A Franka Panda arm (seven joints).
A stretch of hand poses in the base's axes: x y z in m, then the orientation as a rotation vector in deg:
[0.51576 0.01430 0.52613 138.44 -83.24 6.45]
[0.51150 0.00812 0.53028 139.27 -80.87 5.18]
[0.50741 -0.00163 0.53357 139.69 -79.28 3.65]
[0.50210 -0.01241 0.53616 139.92 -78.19 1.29]
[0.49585 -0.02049 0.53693 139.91 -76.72 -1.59]
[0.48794 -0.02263 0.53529 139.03 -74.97 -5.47]
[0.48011 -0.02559 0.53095 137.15 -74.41 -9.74]
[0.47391 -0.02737 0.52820 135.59 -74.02 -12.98]
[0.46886 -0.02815 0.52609 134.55 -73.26 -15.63]
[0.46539 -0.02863 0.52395 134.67 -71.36 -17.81]
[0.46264 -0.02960 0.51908 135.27 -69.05 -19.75]
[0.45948 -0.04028 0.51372 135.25 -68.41 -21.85]
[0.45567 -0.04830 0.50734 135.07 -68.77 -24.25]
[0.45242 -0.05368 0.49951 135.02 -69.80 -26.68]
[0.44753 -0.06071 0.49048 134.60 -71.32 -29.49]
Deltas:
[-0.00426 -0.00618 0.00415 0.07 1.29 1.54]
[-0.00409 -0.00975 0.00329 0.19 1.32 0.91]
[-0.00531 -0.01078 0.00259 0.53 1.72 0.45]
[-0.00625 -0.00808 0.00077 0.42 2.24 0.54]
[-0.00791 -0.00214 -0.00164 0.04 3.25 0.30]
[-0.00783 -0.00296 -0.00434 -0.12 3.47 -0.81]
[-0.00620 -0.00178 -0.00275 -0.11 2.67 -0.69]
[-0.00505 -0.00078 -0.00211 0.02 2.23 -0.22]
[-0.00347 -0.00048 -0.00214 0.49 1.87 0.91]
[-0.00275 -0.00097 -0.00487 0.72 1.66 1.34]
[-0.00316 -0.01068 -0.00536 0.71 1.43 0.04]
[-0.00381 -0.00802 -0.00638 0.96 1.32 -0.73]
[-0.00325 -0.00538 -0.00783 1.25 1.03 -1.17]
[-0.00489 -0.00703 -0.00903 1.26 1.22 -1.64]

